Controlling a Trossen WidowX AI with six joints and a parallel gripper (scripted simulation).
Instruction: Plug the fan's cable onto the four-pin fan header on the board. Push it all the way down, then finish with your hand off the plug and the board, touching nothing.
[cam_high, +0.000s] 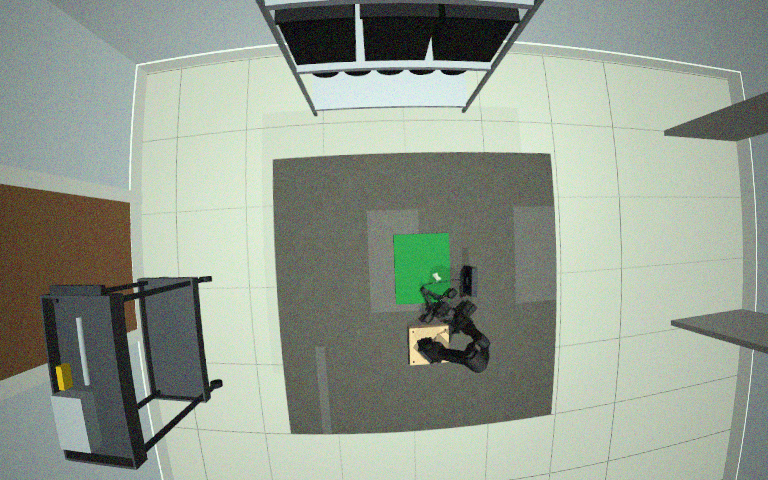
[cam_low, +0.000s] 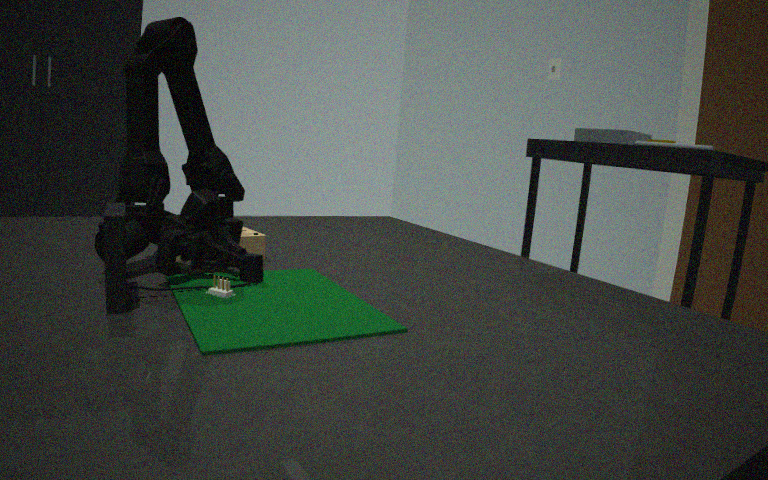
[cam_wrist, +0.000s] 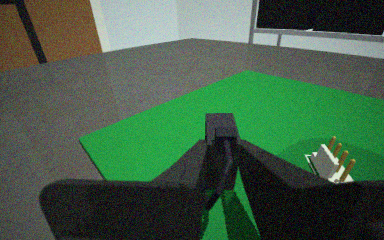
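Now: gripper tip 10 mm above the dark fan plug. The rest, counted from my gripper tip: green board: 100 mm ahead, 50 mm below, 10 mm to the right; black fan: 190 mm to the right, 30 mm above, 10 mm ahead; white four-pin header: 60 mm to the right, 50 mm ahead, 30 mm below.
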